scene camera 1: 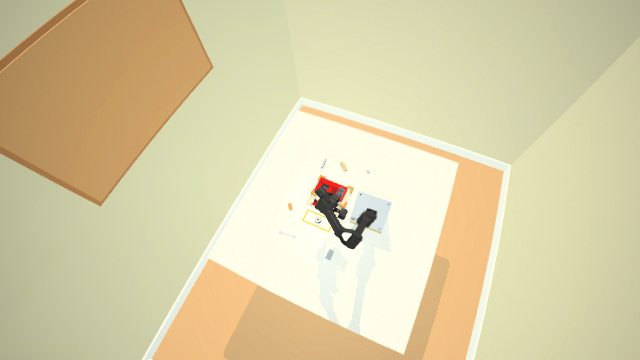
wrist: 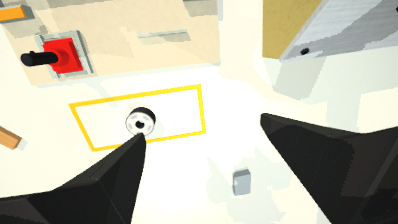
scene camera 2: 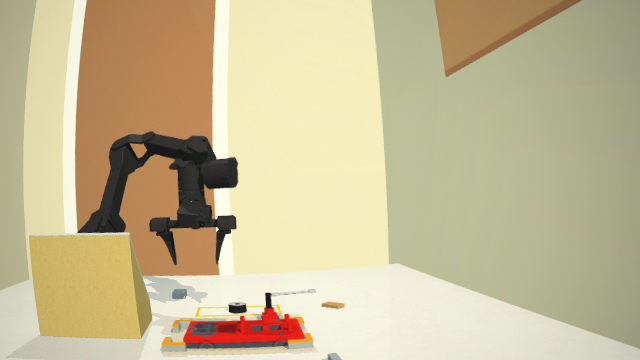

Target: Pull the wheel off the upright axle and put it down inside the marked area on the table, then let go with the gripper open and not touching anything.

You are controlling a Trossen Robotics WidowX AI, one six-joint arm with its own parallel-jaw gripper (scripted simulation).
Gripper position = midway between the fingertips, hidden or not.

My gripper point(scene camera 2: 196, 264) is open, holding nothing.
My gripper also shows in the wrist view point(wrist: 204, 128).
